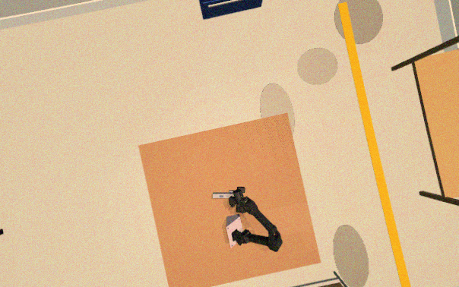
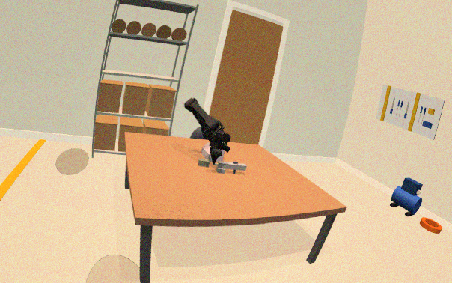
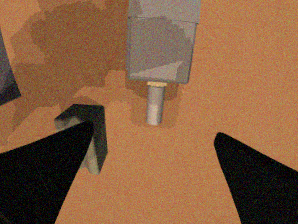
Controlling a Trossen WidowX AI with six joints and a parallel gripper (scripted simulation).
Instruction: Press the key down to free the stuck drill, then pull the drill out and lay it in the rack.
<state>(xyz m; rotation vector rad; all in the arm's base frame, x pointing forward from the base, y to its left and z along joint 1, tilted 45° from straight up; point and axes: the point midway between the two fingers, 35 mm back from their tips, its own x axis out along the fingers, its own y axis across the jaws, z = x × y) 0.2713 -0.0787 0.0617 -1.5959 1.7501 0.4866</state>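
The drill lies 6 cm to the left of my gripper tip, 2 cm below it and 1 cm ahead of it. The rest, counted from my gripper tip: dark key knob 14 cm to the left, 3 cm ahead, 1 cm below; dark grey rack 8 cm behind, 5 cm below, 3 cm to the right; block 12 cm to the left, 2 cm below, 2 cm ahead.
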